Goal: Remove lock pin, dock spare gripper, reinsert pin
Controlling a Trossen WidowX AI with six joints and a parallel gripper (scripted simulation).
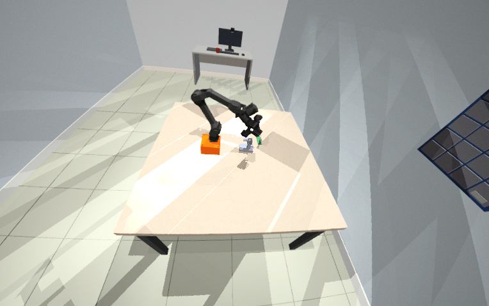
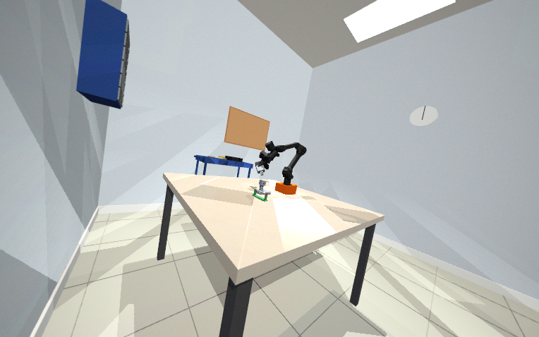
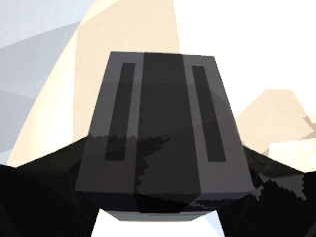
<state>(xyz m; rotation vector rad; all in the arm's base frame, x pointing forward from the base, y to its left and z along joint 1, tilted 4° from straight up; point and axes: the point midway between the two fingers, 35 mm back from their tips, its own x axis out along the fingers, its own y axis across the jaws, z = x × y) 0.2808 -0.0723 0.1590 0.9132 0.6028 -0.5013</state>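
Now: gripper tip 40 mm past the mount, 40 mm to the right of it and 140 mm above it. Also, from my gripper tip: spare gripper: 10 mm behind, 20 mm to the left; green rest: 90 mm ahead, 150 mm to the left, 170 mm below.
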